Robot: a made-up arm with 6 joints.
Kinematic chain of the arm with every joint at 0, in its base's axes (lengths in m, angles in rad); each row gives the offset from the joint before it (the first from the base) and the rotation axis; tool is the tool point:
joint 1: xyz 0 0 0.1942 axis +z
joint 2: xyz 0 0 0 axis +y
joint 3: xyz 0 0 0.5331 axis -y
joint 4: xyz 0 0 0 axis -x
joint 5: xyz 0.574 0 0 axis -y
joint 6: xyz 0 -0.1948 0 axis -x
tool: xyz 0 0 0
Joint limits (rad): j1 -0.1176..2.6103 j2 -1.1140..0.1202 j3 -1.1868..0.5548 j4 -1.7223..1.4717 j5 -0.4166..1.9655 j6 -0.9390..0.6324
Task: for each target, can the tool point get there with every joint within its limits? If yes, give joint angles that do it. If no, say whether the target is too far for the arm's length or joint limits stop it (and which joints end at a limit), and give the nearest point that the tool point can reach.
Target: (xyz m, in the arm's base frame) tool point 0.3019 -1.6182 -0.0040
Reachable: no: too far | nearest point 0.1335 -0.7154 0.9816 | short by 1.347 m
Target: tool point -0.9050 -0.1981 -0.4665
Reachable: no: joint limits stop it (at a limit: joint 1, joint 2, joint 4) | nearest point -0.3100 0.1480 0.1858 | short by 0.948 m
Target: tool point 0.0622 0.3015 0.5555
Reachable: yes | joints 2.0526 -0.6747 -0.7674 -0.0098 0.0100 0.0855
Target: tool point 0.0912 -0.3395 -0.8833
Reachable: no: joint limits stop it (at a limit: joint 1, joint 2) | nearest point 0.0737 -0.1301 0.1299 | short by 1.035 m
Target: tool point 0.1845 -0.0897 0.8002
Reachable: yes | joints 0.7927 -0.9374 -0.3835 -0.0695 0.6265 0.4446
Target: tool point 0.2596 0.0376 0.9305
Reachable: yes | joints 0.9805 -0.6238 -0.0676 0.0034 0.5488 0.2990
